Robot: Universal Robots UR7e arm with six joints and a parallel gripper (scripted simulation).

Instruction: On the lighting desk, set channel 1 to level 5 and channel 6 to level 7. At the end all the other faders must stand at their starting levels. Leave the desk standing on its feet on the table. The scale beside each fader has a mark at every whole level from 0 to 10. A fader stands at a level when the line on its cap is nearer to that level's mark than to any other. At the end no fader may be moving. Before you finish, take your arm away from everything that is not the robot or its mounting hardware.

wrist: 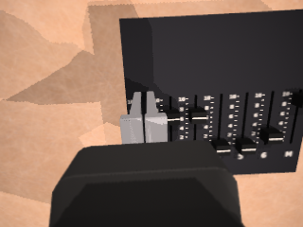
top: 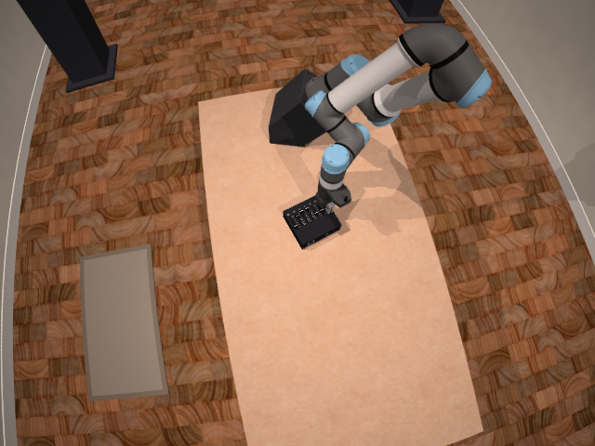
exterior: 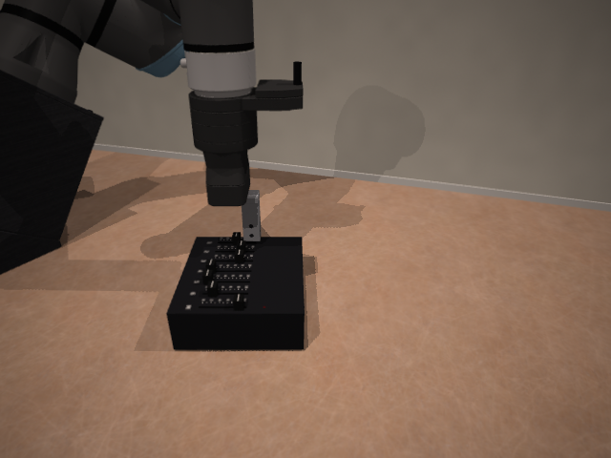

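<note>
Right now the channel 1 fader cap is 20 mm behind my hand, 10 mm to the right of it and 10 mm below it. Round my hand: channel 2 fader cap (20 mm to the right, 10 mm below, 10 mm behind); channel 4 fader cap (80 mm to the right, 20 mm behind, 10 mm below); channel 3 fader cap (50 mm to the right, 10 mm below).
</note>
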